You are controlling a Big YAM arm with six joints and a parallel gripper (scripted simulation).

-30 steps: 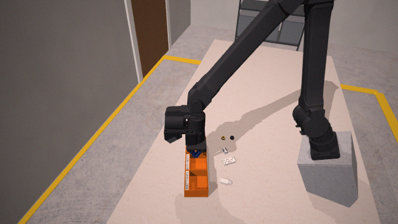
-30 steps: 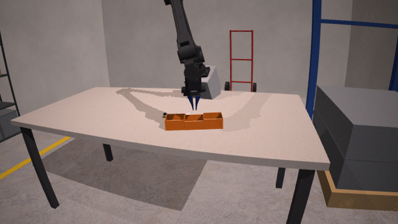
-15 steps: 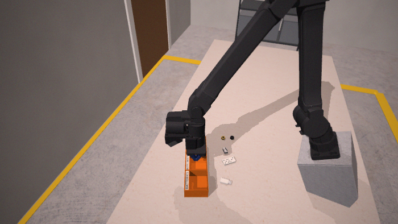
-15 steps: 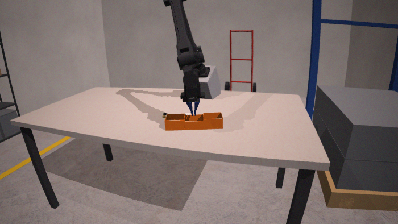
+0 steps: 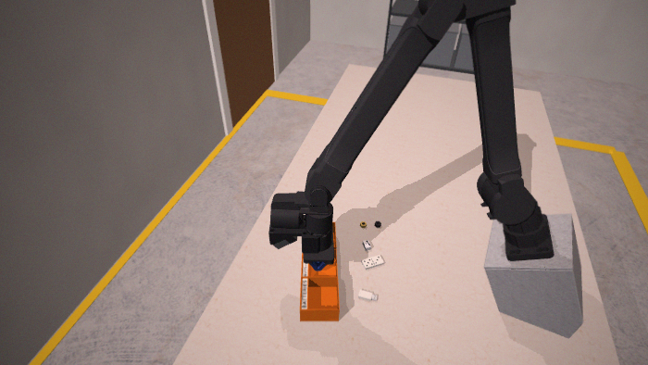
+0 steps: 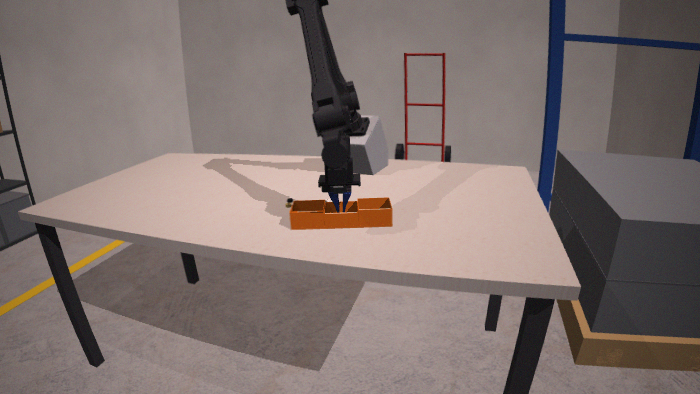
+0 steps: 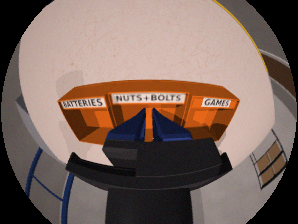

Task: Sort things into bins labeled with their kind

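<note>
The orange three-compartment bin is right at my hand. From my hand the other things lie so: white USB stick: 130 mm behind, 30 mm to the left, 20 mm below; grey thing: 120 mm to the right, 90 mm behind, 20 mm below; white domino: 120 mm behind, 70 mm to the right, 20 mm below.
</note>
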